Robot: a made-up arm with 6 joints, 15 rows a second.
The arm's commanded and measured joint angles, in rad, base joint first. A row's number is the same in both.
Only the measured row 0 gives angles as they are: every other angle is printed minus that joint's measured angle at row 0.
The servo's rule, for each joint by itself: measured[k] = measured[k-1] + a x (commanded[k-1-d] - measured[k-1]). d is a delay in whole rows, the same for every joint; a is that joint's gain. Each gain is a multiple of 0.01, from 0.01 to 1. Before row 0 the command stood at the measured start. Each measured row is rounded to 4 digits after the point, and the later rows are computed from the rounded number. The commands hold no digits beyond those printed.
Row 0, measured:
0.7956, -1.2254, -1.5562, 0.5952, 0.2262, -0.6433
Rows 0 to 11, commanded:
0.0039, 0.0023, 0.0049, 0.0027, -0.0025, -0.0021
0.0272, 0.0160, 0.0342, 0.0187, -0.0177, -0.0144
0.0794, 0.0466, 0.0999, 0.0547, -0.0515, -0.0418
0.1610, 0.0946, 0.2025, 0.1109, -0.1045, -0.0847
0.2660, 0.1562, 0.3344, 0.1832, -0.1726, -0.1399
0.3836, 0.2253, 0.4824, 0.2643, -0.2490, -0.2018
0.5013, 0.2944, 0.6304, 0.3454, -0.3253, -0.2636
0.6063, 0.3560, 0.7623, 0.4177, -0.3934, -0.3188
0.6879, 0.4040, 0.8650, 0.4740, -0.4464, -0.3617
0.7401, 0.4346, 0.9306, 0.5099, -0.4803, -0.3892
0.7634, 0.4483, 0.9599, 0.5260, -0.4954, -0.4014
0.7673, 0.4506, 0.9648, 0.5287, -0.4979, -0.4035
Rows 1 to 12, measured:
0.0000, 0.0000, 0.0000, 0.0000, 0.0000, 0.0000
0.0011, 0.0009, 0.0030, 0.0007, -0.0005, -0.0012
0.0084, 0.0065, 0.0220, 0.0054, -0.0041, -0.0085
0.0283, 0.0213, 0.0695, 0.0182, -0.0141, -0.0268
0.0655, 0.0484, 0.1506, 0.0423, -0.0331, -0.0586
0.1216, 0.0883, 0.2627, 0.0789, -0.0624, -0.1033
0.1950, 0.1390, 0.3967, 0.1271, -0.1016, -0.1575
0.2808, 0.1965, 0.5393, 0.1839, -0.1486, -0.2159
0.3719, 0.2555, 0.6753, 0.2447, -0.2000, -0.2725
0.4604, 0.3104, 0.7910, 0.3043, -0.2517, -0.3216
0.5387, 0.3564, 0.8762, 0.3578, -0.2997, -0.3588
0.6016, 0.3904, 0.9273, 0.4015, -0.3408, -0.3822
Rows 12 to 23, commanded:
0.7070, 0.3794, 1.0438, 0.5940, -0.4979, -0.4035
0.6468, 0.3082, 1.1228, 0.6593, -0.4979, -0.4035
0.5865, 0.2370, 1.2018, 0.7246, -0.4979, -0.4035
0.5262, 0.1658, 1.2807, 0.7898, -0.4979, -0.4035
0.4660, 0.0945, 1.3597, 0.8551, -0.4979, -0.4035
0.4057, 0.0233, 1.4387, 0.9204, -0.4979, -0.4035
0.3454, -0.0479, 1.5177, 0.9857, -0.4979, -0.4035
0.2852, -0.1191, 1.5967, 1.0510, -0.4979, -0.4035
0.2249, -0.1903, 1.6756, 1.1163, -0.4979, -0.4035
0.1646, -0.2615, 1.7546, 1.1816, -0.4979, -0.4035
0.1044, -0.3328, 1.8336, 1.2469, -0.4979, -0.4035
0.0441, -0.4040, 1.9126, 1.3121, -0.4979, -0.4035
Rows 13 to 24, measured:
0.6480, 0.4127, 0.9502, 0.4346, -0.3738, -0.3939
0.6645, 0.4004, 1.0073, 0.4760, -0.3999, -0.3992
0.6595, 0.3663, 1.0778, 0.5237, -0.4205, -0.4016
0.6391, 0.3185, 1.1534, 0.5759, -0.4368, -0.4026
0.6075, 0.2620, 1.2311, 0.6315, -0.4496, -0.4031
0.5679, 0.2000, 1.3095, 0.6896, -0.4597, -0.4033
0.5225, 0.1346, 1.3883, 0.7496, -0.4677, -0.4034
0.4729, 0.0671, 1.4672, 0.8110, -0.4740, -0.4035
0.4203, -0.0018, 1.5462, 0.8734, -0.4790, -0.4035
0.3656, -0.0715, 1.6251, 0.9366, -0.4830, -0.4035
0.3093, -0.1418, 1.7041, 1.0003, -0.4861, -0.4035
0.2519, -0.2125, 1.7831, 1.0644, -0.4886, -0.4035

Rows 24 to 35, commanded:
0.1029, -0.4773, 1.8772, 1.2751, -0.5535, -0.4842
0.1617, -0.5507, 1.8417, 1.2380, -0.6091, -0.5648
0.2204, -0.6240, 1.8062, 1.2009, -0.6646, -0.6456
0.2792, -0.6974, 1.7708, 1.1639, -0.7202, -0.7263
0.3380, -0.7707, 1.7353, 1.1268, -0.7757, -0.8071
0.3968, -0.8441, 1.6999, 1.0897, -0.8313, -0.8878
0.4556, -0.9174, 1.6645, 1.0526, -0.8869, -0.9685
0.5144, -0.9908, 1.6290, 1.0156, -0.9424, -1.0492
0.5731, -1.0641, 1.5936, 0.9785, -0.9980, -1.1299
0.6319, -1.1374, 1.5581, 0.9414, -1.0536, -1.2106
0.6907, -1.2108, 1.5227, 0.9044, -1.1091, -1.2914
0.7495, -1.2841, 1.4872, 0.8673, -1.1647, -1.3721
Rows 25 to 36, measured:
0.1937, -0.2834, 1.8621, 1.1288, -0.4906, -0.4035
0.1683, -0.3551, 1.8713, 1.1668, -0.5038, -0.4479
0.1665, -0.4275, 1.8532, 1.1853, -0.5259, -0.5122
0.1816, -0.5002, 1.8245, 1.1894, -0.5550, -0.5856
0.2089, -0.5732, 1.7917, 1.1828, -0.5897, -0.6630
0.2450, -0.6463, 1.7573, 1.1682, -0.6288, -0.7423
0.2875, -0.7195, 1.7223, 1.1478, -0.6713, -0.8223
0.3346, -0.7927, 1.6870, 1.1230, -0.7166, -0.9027
0.3849, -0.8660, 1.6516, 1.0951, -0.7640, -0.9833
0.4376, -0.9393, 1.6162, 1.0648, -0.8131, -1.0639
0.4920, -1.0126, 1.5808, 1.0327, -0.8636, -1.1446
0.5476, -1.0859, 1.5454, 0.9993, -0.9152, -1.2253

